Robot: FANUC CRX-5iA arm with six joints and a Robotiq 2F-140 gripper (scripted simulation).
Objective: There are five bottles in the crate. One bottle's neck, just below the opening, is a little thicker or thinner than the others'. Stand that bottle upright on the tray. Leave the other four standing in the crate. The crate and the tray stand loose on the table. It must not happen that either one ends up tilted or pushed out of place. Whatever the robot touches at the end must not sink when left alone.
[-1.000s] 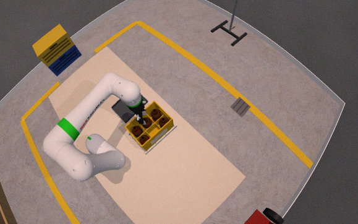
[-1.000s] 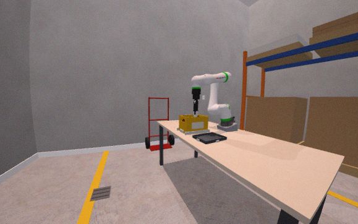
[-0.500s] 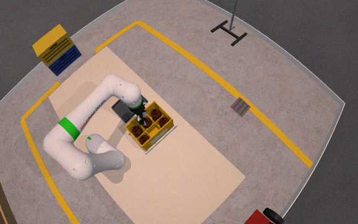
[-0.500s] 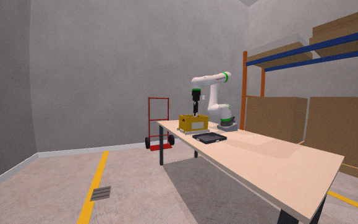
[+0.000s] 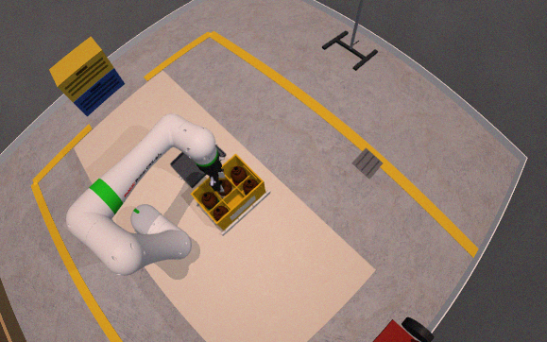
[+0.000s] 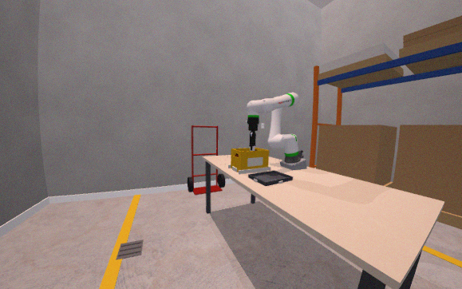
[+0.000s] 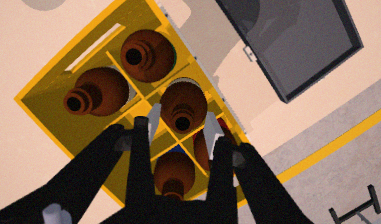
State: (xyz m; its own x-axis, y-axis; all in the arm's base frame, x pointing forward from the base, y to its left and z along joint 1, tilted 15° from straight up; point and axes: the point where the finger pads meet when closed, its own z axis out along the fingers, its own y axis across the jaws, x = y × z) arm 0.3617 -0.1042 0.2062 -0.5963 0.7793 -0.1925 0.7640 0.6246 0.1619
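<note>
My hand is 9 cm above the brown bottle. The rest, counted from my hand: yellow crate (4 cm to the right, 9 cm below); dark tray (3 cm ahead, 25 cm to the left, 16 cm below).
</note>
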